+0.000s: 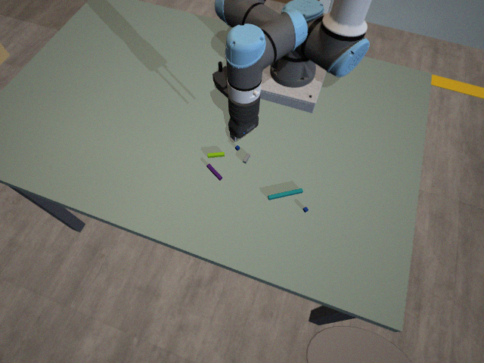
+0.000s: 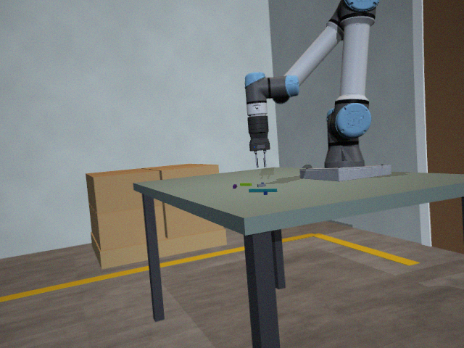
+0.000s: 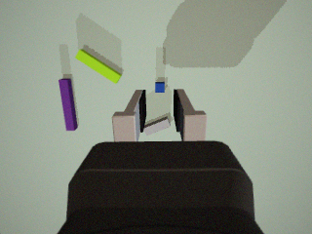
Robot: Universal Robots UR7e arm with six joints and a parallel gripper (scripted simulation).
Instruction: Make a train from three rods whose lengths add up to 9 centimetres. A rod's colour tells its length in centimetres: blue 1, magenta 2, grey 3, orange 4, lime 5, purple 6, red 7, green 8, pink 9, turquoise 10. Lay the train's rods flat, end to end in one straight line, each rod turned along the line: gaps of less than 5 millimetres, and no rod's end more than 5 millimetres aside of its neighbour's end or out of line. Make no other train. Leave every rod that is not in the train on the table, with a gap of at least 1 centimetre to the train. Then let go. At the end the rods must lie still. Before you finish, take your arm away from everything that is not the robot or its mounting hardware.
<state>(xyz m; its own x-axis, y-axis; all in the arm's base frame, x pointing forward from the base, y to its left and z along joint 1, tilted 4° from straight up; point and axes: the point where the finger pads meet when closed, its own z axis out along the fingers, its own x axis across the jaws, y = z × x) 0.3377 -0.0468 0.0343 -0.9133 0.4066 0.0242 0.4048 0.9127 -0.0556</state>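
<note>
The grey rod lies 2 cm ahead of my hand, 4 cm to the left of it and 8 cm below it. Also, from my hand: lime rod: 5 cm ahead, 5 cm to the right, 8 cm below; purple rod: 10 cm ahead, 3 cm to the right, 8 cm below; turquoise rod: 8 cm ahead, 19 cm to the left, 8 cm below.
</note>
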